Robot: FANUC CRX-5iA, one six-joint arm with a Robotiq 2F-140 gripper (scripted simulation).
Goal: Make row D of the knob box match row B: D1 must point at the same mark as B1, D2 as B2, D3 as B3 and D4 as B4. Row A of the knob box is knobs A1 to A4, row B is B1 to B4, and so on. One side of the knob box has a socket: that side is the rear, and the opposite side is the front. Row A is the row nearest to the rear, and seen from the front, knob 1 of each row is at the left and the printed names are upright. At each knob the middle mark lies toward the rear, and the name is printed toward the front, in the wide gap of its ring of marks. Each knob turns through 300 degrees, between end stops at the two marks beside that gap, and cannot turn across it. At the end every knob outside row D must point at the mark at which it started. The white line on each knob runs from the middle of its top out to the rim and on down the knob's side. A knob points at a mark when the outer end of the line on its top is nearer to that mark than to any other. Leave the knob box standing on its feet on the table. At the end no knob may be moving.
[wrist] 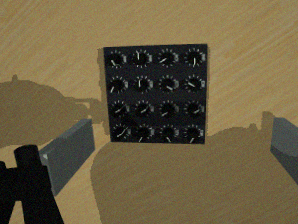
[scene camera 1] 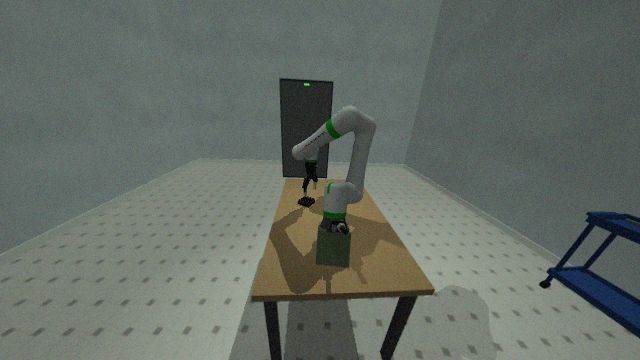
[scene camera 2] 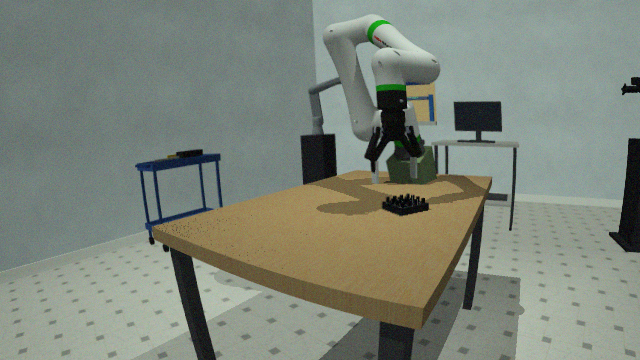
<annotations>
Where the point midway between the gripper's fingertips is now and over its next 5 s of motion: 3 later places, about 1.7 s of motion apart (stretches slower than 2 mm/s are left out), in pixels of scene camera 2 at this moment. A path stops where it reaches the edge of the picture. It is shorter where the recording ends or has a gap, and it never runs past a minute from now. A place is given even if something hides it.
The gripper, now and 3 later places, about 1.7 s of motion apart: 395, 180; 385, 178; 397, 187; 397, 199
</annotations>
